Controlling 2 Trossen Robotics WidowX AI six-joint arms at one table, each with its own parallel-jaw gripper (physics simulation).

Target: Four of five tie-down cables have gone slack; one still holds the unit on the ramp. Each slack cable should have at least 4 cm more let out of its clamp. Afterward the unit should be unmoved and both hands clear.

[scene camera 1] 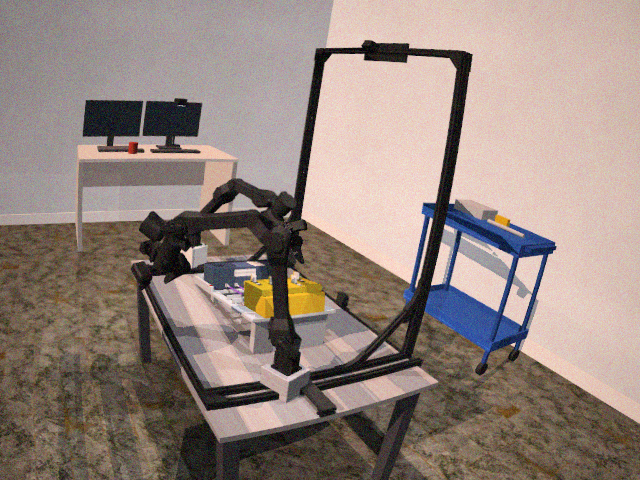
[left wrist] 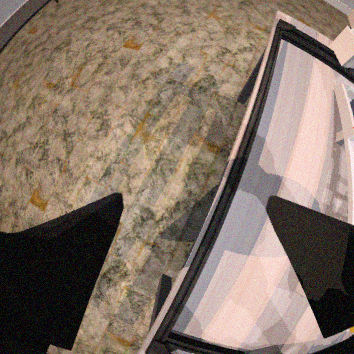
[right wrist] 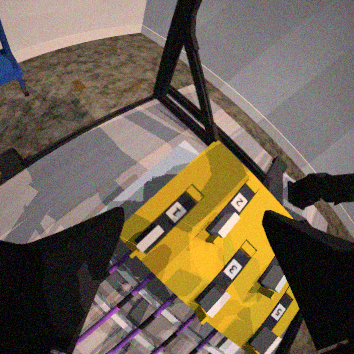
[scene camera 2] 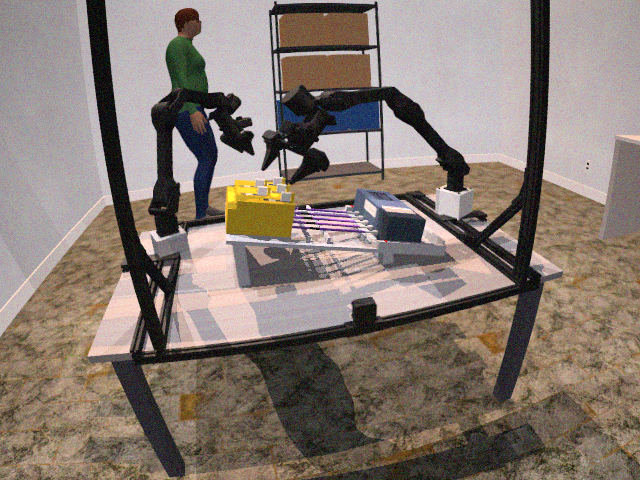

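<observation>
The blue-grey unit (scene camera 1: 219, 276) (scene camera 2: 398, 217) sits on the pale ramp (scene camera 2: 330, 246). Purple cables (scene camera 2: 330, 217) (right wrist: 105, 320) run from it to the yellow block (scene camera 1: 307, 304) (scene camera 2: 261, 219) (right wrist: 180, 260). Clamps with white-faced levers line the block's top; labels 1, 2, 3 and 5 show in the right wrist view, one label is hidden by a finger. Which cables are slack cannot be told. My right gripper (scene camera 2: 278, 175) (right wrist: 194, 216) is open and empty above the block's cable side. My left gripper (scene camera 2: 250, 137) (left wrist: 197, 201) is open and empty, raised, facing the table's edge and floor.
A black frame (scene camera 1: 449, 155) (scene camera 2: 537, 103) rises over the table (scene camera 2: 206, 330). A small black box (scene camera 2: 363, 311) sits on its rail. A person (scene camera 2: 188, 67) stands beyond the table near a shelf rack (scene camera 2: 325, 49). A blue cart (scene camera 1: 460, 315) stands at the right in scene camera 1.
</observation>
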